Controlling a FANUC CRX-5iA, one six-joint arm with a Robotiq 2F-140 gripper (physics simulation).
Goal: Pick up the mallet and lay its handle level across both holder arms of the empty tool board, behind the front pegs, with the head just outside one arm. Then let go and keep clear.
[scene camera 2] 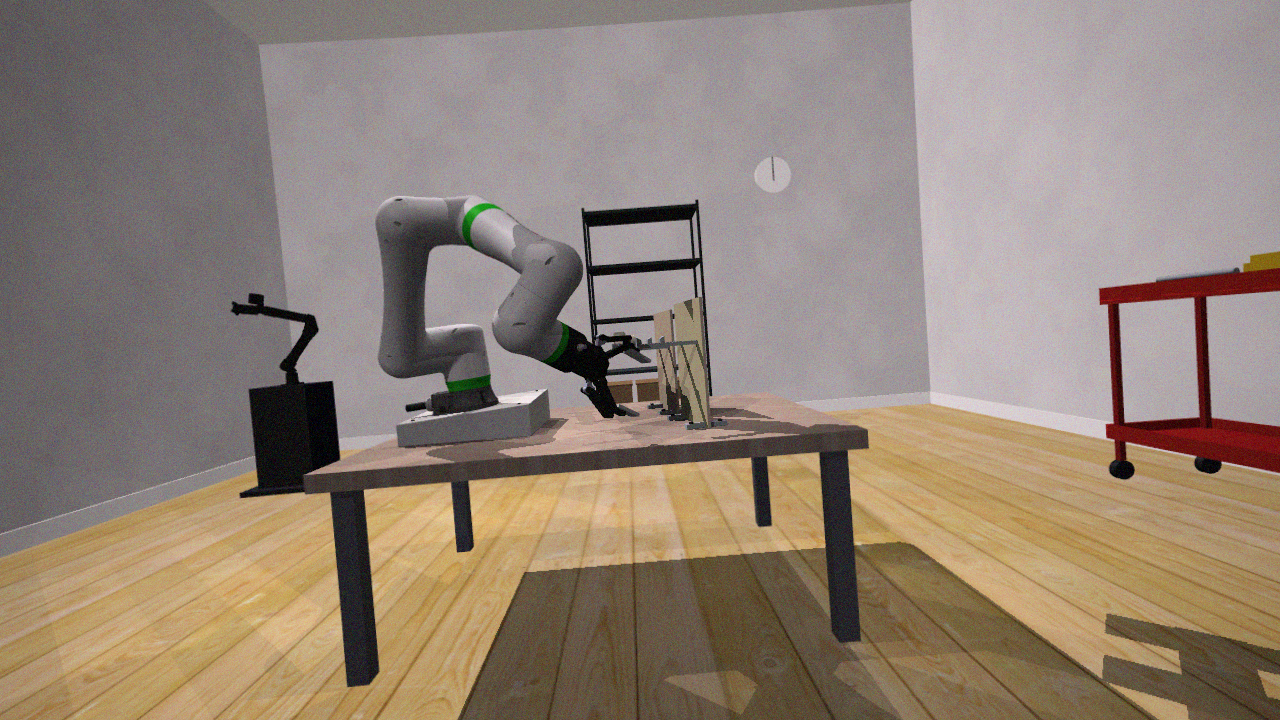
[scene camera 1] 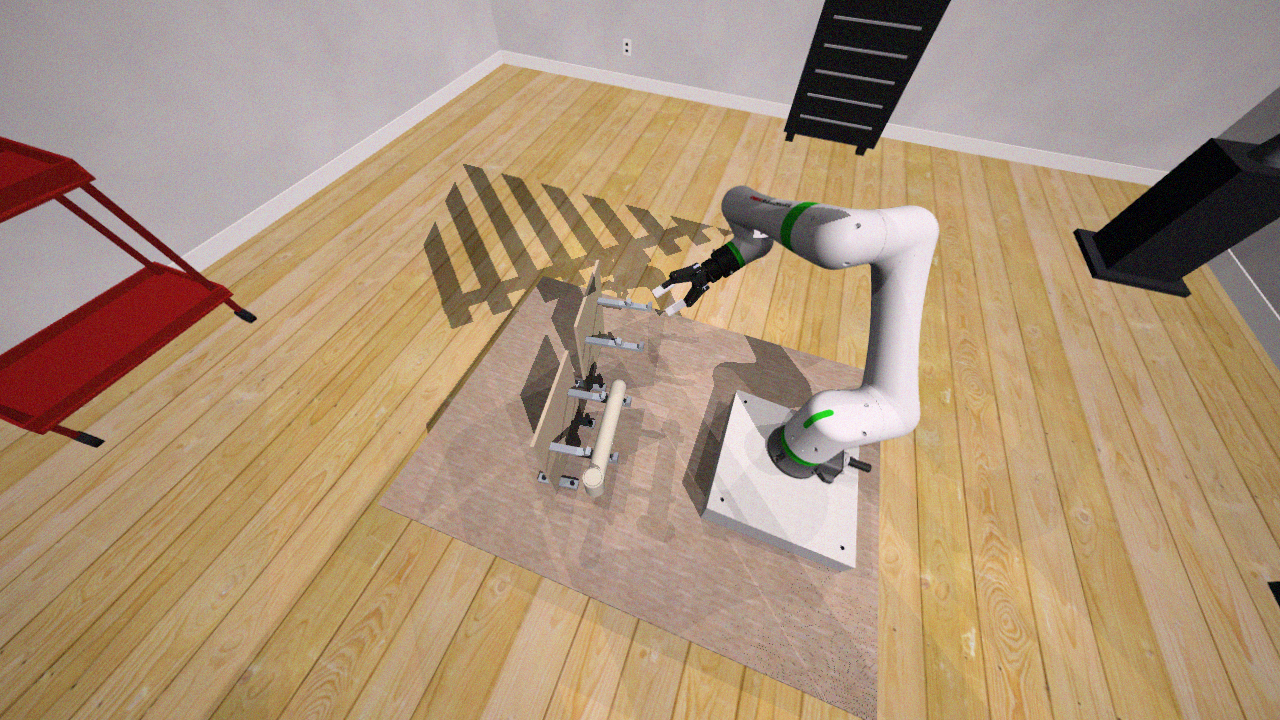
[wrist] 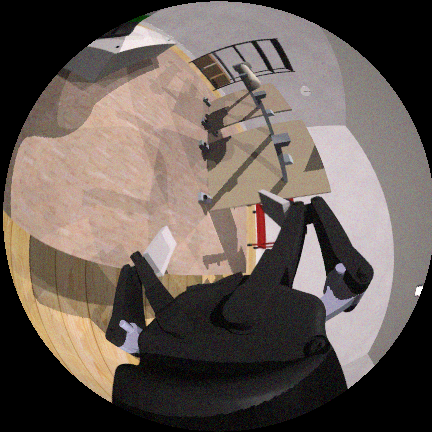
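Seen in the pictures: gripper, between the fingertips: point(scene camera 2: 640, 387) point(scene camera 1: 660, 304) point(wrist: 214, 218); arm's base, origin of its link: point(scene camera 2: 473, 407) point(scene camera 1: 794, 451).
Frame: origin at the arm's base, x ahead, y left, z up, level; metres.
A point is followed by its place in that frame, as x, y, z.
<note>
The beige mallet point(scene camera 1: 608, 429) @[0.462, 0.185, 0.178] point(wrist: 249, 76) @[0.462, 0.083, 0.158] lies level across both grey arms of one tool board point(scene camera 1: 550, 398) @[0.594, 0.189, 0.249] point(wrist: 250, 102) @[0.597, 0.155, 0.114]. Its thick head end is just outside that board's near arm in scene camera 1, and the arm tips stick out past the handle. I cannot make out the mallet in scene camera 2. The other upright board point(scene camera 1: 586, 313) @[0.633, -0.088, 0.217] point(scene camera 2: 687, 385) @[0.633, -0.089, 0.023] point(wrist: 300, 177) @[0.653, -0.204, 0.187] has two bare arms. My gripper point(scene camera 1: 667, 299) @[0.493, -0.342, 0.048] point(scene camera 2: 633, 385) @[0.493, -0.342, 0.048] point(wrist: 214, 218) @[0.493, -0.342, 0.048] is wide open and empty, beside this bare board's outer arm, apart from the mallet. Peg contact is too small to tell.
The boards and the white robot base block point(scene camera 1: 778, 537) @[0.010, 0.232, 0.000] point(scene camera 2: 474, 426) @[0.035, -0.132, -0.039] stand on the table point(scene camera 1: 626, 573) @[0.330, 0.419, -0.078] point(scene camera 2: 608, 459) @[0.405, -0.425, -0.099]. A red cart point(scene camera 1: 116, 331) point(scene camera 2: 1190, 285) and a black shelf unit point(scene camera 2: 640, 214) stand away from it. Small grey feet hold the boards at table level.
</note>
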